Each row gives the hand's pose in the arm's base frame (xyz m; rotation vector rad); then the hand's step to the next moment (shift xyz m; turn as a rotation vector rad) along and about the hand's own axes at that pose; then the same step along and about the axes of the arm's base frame.
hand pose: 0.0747 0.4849 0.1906 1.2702 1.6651 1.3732
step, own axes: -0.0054 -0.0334 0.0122 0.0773 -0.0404 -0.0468
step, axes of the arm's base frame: 0.0034 -0.0005 -0.0358 -0.0796 0.0558 -0.0183
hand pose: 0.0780 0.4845 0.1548 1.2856 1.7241 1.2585
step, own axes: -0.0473 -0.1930 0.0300 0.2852 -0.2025 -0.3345
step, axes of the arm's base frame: -0.0231 -0.0476 -0.1939 -0.4553 0.1516 -0.0631
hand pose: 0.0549 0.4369 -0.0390 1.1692 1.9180 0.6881
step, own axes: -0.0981 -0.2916 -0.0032 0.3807 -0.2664 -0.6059
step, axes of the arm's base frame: -0.1160 -0.2145 -0.1876 -0.7380 0.1956 0.0073
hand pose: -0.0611 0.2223 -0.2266 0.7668 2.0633 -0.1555
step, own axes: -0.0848 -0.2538 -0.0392 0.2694 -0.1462 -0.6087
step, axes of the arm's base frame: -0.1397 -0.2270 0.0458 -0.6263 0.2414 0.1180
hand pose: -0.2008 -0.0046 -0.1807 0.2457 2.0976 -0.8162
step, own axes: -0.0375 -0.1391 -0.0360 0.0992 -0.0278 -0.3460
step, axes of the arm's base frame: -0.0616 -0.0799 0.1090 -0.2981 0.1858 0.0833
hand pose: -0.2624 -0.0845 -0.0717 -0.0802 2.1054 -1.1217
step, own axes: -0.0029 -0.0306 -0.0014 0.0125 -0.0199 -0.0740
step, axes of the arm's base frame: -0.0071 -0.0168 0.0248 -0.0612 0.0344 0.0332
